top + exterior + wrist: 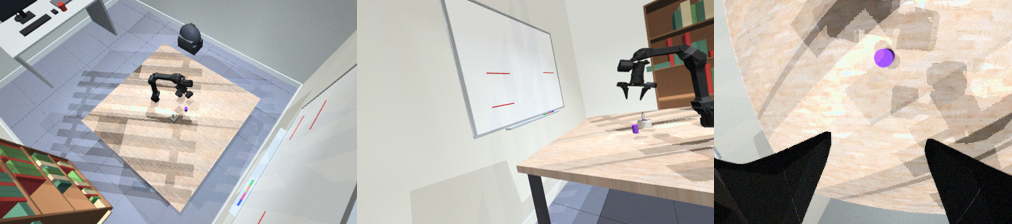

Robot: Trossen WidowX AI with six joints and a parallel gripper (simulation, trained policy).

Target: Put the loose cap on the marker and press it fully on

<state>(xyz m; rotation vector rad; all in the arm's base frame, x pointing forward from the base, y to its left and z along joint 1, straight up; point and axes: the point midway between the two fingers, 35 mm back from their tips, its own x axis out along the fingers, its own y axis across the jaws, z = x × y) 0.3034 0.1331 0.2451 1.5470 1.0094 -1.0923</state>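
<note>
Right now the purple cap is 2 cm ahead of my gripper tip, 4 cm to the right of it and 19 cm below it. From my gripper tip the other things lie so: white holder block: 2 cm behind, 19 cm to the right, 19 cm below.
</note>
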